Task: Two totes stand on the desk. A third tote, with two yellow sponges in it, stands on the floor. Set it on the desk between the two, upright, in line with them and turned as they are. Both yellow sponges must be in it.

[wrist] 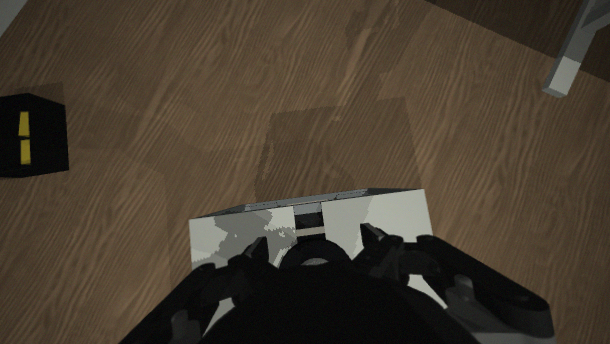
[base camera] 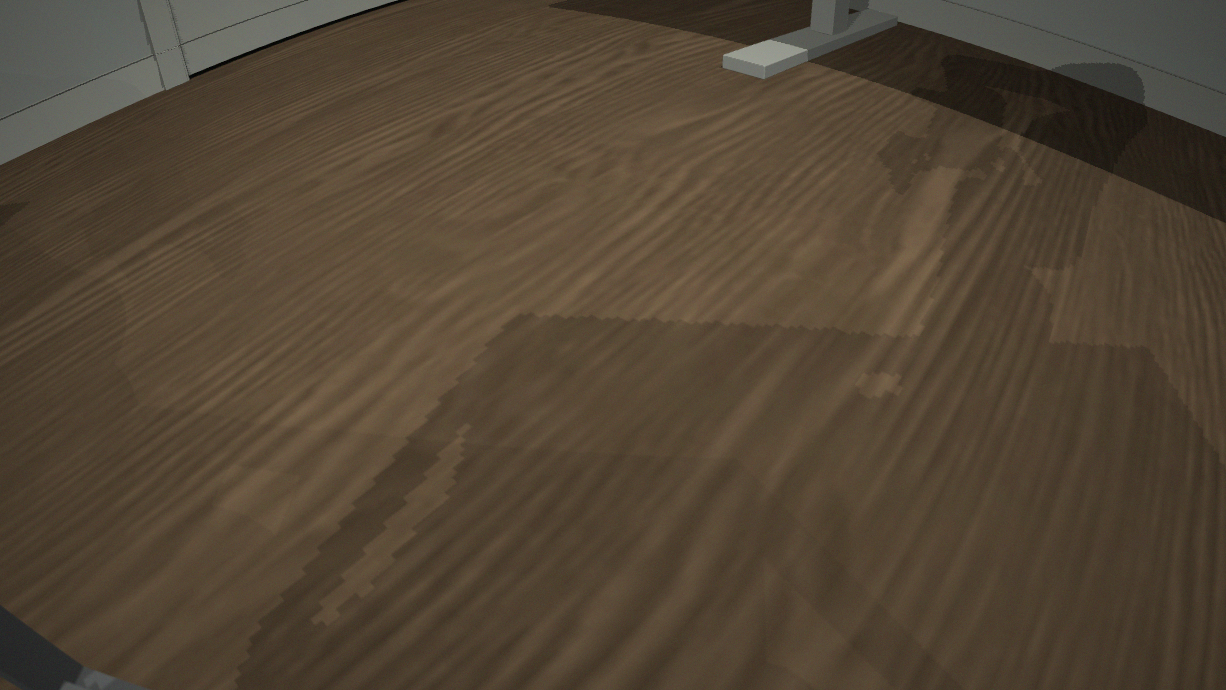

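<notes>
My gripper (wrist: 314,240) is open and empty, with its two black fingers spread wide. It hangs above the white top of my own base (wrist: 393,210), over bare wooden floor (wrist: 183,93). In the base camera view only a pale grey foot of a leg (base camera: 767,57) shows at the top, right of the middle, with a dark shadow on the floor to its right.
A pale wall with a baseboard (base camera: 79,105) runs along the upper left, and another wall (base camera: 1093,38) runs along the upper right. A corner of my base (base camera: 26,664) shows at the bottom left. Wooden floor (base camera: 572,285) fills the rest.
</notes>
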